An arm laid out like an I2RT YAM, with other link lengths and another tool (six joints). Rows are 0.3 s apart.
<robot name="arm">
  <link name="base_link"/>
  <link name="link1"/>
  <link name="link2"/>
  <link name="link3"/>
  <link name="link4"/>
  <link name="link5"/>
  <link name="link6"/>
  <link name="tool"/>
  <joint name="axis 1" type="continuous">
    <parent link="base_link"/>
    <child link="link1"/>
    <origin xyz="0 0 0.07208" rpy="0 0 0"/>
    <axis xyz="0 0 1"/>
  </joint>
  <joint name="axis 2" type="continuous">
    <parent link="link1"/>
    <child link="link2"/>
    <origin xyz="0.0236 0.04 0.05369" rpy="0 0 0"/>
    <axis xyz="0 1 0"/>
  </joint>
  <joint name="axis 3" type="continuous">
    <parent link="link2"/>
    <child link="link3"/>
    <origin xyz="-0.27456 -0.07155 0" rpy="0 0 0"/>
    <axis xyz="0 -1 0"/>
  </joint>
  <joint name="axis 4" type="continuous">
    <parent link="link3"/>
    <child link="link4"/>
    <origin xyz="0.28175 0.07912 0.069" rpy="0 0 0"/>
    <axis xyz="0 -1 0"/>
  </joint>
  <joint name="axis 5" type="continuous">
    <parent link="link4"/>
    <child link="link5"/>
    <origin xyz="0.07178 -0.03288 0.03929" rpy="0 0 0"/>
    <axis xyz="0 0 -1"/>
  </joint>
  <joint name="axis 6" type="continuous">
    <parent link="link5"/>
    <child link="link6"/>
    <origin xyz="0.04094 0 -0.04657" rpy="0 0 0"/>
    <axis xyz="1 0 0"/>
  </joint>
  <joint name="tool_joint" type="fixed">
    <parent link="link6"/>
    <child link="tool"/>
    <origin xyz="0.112 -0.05 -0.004" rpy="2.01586 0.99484 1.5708"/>
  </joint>
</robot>
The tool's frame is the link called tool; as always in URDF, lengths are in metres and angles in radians. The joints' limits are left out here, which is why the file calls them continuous.
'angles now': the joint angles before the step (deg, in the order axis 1, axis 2, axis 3, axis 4, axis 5, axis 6). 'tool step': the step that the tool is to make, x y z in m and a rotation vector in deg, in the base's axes. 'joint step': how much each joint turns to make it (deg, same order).
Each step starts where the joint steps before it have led.
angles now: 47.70, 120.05, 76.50, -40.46, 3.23, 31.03
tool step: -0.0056, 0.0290, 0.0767, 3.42, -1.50, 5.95
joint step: 2.90, -6.38, 7.40, -10.09, -1.51, -2.88
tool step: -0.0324, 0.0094, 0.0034, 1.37, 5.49, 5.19
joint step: 2.44, -1.69, -0.89, -3.15, -5.51, -1.96
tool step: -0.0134, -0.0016, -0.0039, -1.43, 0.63, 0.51
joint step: 1.53, -0.38, -1.39, -0.45, 0.45, 0.98
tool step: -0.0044, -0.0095, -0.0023, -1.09, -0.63, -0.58
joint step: 0.16, -1.38, -2.51, 0.63, 1.21, 0.62
